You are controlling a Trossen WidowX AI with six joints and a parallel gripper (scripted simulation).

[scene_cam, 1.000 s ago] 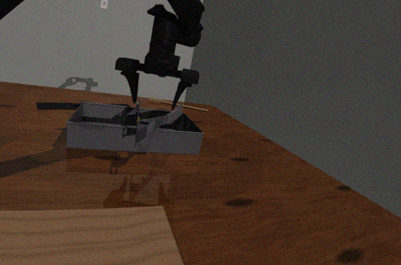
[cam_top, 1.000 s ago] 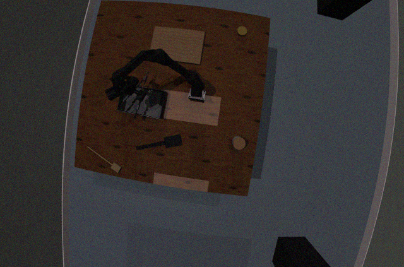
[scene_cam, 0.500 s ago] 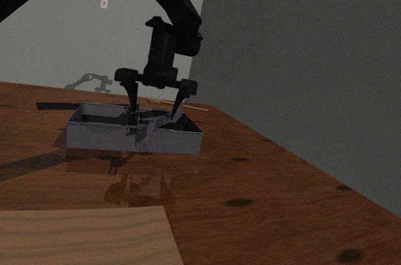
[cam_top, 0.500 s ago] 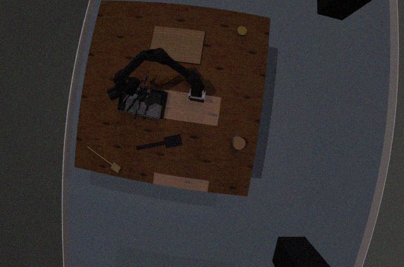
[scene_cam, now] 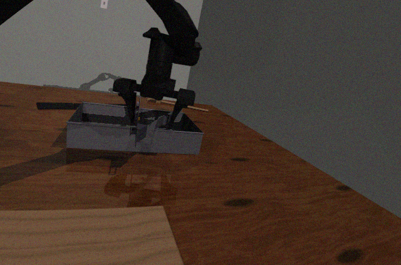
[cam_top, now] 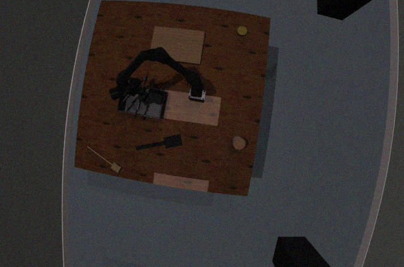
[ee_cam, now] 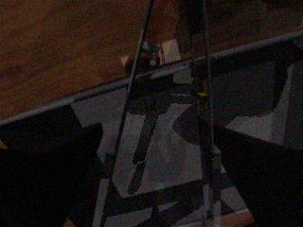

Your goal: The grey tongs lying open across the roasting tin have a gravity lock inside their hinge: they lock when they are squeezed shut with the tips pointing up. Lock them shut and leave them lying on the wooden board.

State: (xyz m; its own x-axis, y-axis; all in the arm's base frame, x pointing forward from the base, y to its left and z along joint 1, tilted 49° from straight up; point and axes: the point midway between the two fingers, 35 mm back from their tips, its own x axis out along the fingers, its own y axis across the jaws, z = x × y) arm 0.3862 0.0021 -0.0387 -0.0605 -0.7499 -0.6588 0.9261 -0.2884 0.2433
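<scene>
The grey roasting tin lies 50 mm to the left of my gripper tip, 20 mm below it and 20 mm behind it. From my gripper tip the other things lie so: black spatula: 320 mm to the left, 190 mm behind, 50 mm below; then light wooden board: 360 mm to the right, 210 mm behind, 40 mm below; then small yellow cylinder: 650 mm behind, 530 mm to the right, 40 mm below.
</scene>
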